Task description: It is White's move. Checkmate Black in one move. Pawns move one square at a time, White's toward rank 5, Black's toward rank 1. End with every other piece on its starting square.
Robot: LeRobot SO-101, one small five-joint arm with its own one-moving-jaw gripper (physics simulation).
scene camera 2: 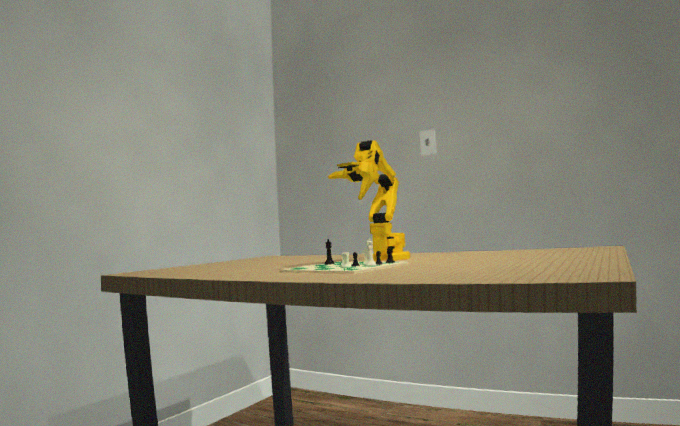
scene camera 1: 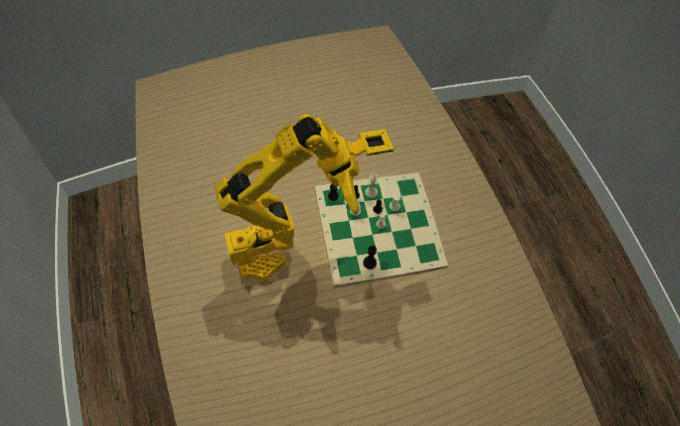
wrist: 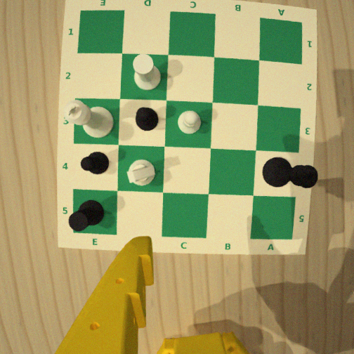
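Where they show: end effector, tool point: [scene camera 2: 359, 198] [scene camera 1: 356, 171]; arm's base, origin of the base link: [scene camera 2: 387, 259] [scene camera 1: 268, 252].
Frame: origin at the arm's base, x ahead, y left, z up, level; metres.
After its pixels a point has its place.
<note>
On the green and cream board [scene camera 1: 402, 238] @(x 0.250, y -0.048, z 0.006 m) [scene camera 2: 296, 268] @(x 0.287, y -0.100, z 0.006 m) [wrist: 235, 82] stand the white king [scene camera 1: 372, 189] @(x 0.227, y 0.061, z 0.026 m) [wrist: 97, 121] on E3, a white flat-topped piece [scene camera 1: 394, 204] @(x 0.257, y 0.019, z 0.021 m) [wrist: 146, 75] on D2, a white bar-topped piece [wrist: 141, 172] on D4, and a white pawn [scene camera 1: 380, 223] @(x 0.217, y -0.011, z 0.017 m) [wrist: 189, 121] on C3. Black has a tall king [scene camera 1: 370, 260] @(x 0.171, y -0.083, z 0.027 m) [scene camera 2: 328, 253] @(x 0.178, y -0.077, z 0.033 m) [wrist: 277, 172] on A4, a piece [scene camera 1: 333, 193] @(x 0.152, y 0.076, z 0.023 m) [wrist: 91, 212] on E5, and pawns on D3 [wrist: 146, 119] and E4 [wrist: 96, 162]. My gripper [scene camera 2: 346, 186] is fully open, empty, high above the board; its fixed jaw hides part of D4 in scene camera 1.
The board lies on a wooden table [scene camera 1: 250, 376] @(x -0.095, y -0.229, z 0.000 m) [scene camera 2: 476, 265] @(x 0.195, y 0.304, z 0.000 m). The yellow arm's base stands beside the board's rank 5 side. Arm shadows fall across the table and the A-file edge of the board. Table edges drop to a dark wood floor [scene camera 1: 567, 280].
</note>
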